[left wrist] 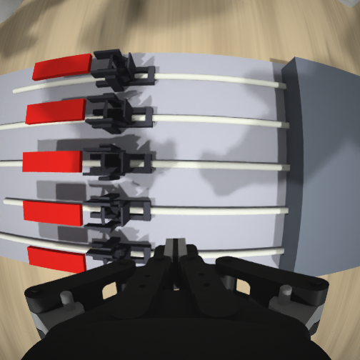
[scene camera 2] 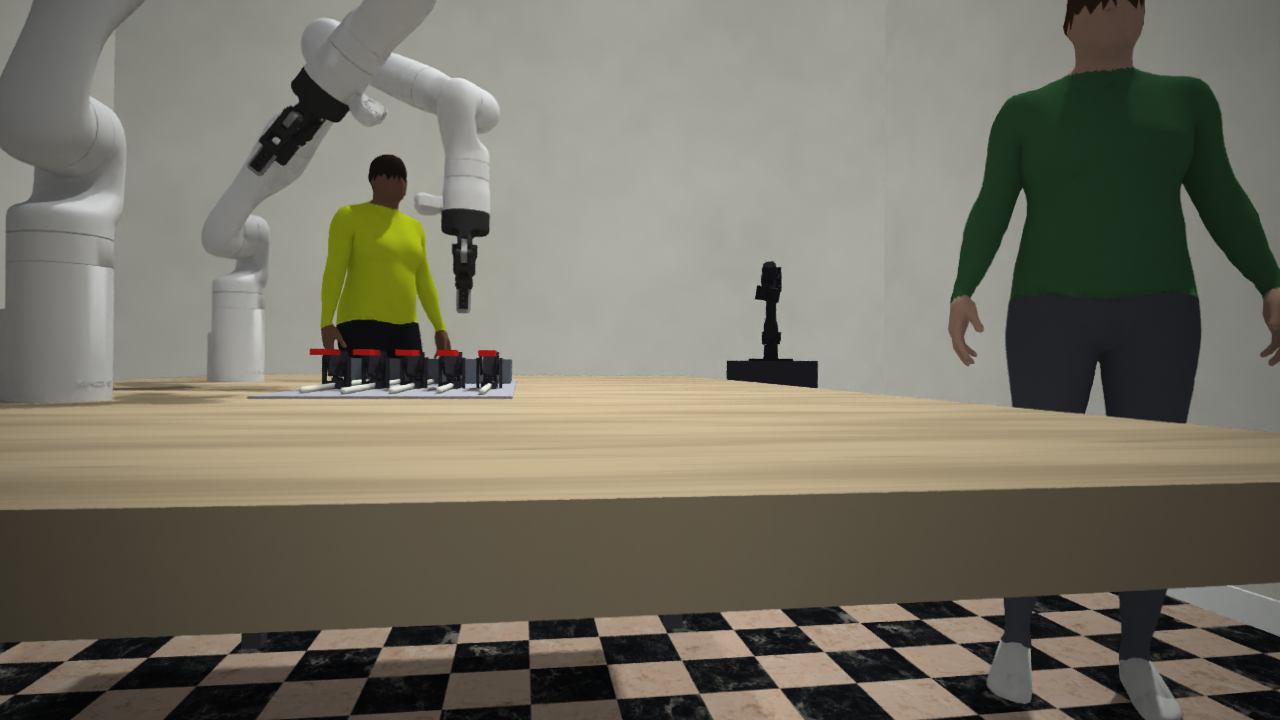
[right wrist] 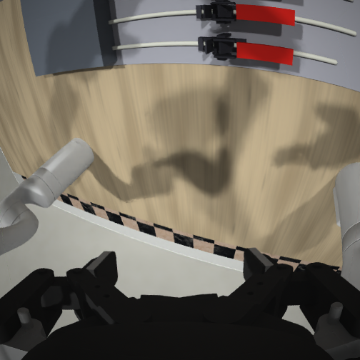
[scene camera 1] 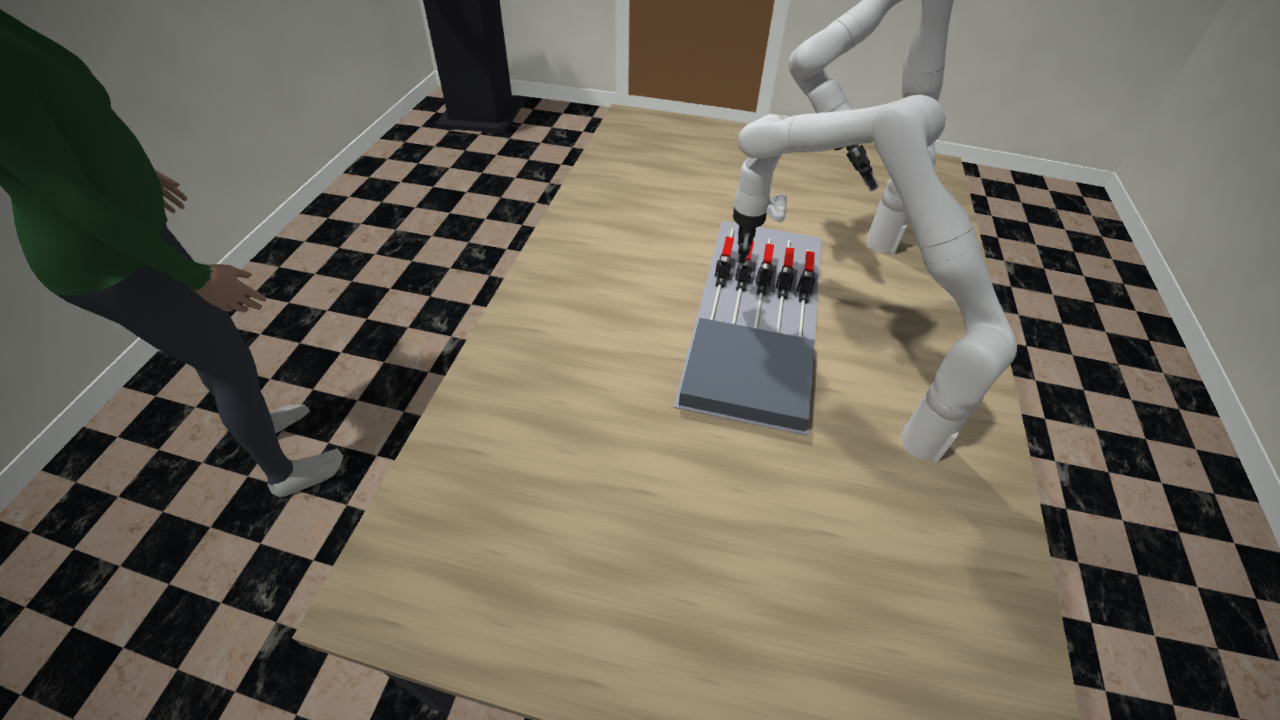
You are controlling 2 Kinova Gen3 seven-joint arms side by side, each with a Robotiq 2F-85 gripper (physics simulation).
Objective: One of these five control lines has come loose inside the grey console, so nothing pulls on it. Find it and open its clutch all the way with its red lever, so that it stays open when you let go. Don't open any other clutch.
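Where they show: left gripper, fingertip midpoint: [scene camera 2: 463, 313] [scene camera 1: 741, 262]; right gripper, fingertip midpoint: [scene camera 2: 266, 166] [scene camera 1: 873, 186]; left arm's base at its link origin: [scene camera 2: 238, 381] [scene camera 1: 921, 442]; right arm's base at its link origin: [scene camera 2: 60, 400] [scene camera 1: 881, 243].
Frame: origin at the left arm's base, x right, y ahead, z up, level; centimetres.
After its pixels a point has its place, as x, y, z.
Note:
The grey console [scene camera 1: 750, 362] @(-7.4, 39.6, 4.7) [left wrist: 330, 165] [right wrist: 65, 35] covers one end of five pale lines; the middle line [left wrist: 225, 166] is one. Each runs through a black clutch with a red lever, such as the middle lever [left wrist: 52, 161], the lowest lever in the left wrist view [left wrist: 56, 259] and the rightmost in scene camera 1 [scene camera 1: 809, 261] @(32.2, 44.5, 5.9). All levers look flat, pointing away from the console. What holds the lines inside is hidden. My left gripper [scene camera 1: 743, 257] @(13.3, 55.4, 12.0) [scene camera 2: 462, 308] @(13.3, 55.4, 12.0) [left wrist: 175, 250] is shut and empty, hanging above the clutch row. My right gripper [scene camera 1: 871, 186] @(34.2, 35.7, 31.4) [scene camera 2: 259, 168] @(34.2, 35.7, 31.4) [right wrist: 179, 265] is open and empty, high beside the board.
The clutches sit on a pale grey board [scene camera 1: 729, 308] @(8.9, 54.3, 0.3) [left wrist: 215, 190] on the wooden table [scene camera 1: 572, 501] @(-56.0, 50.3, 0.0). A person in green [scene camera 1: 80, 197] [scene camera 2: 1105, 188] stands beside the table, and one in yellow [scene camera 2: 375, 268] behind it. A small black arm [scene camera 2: 770, 313] stands in the background.

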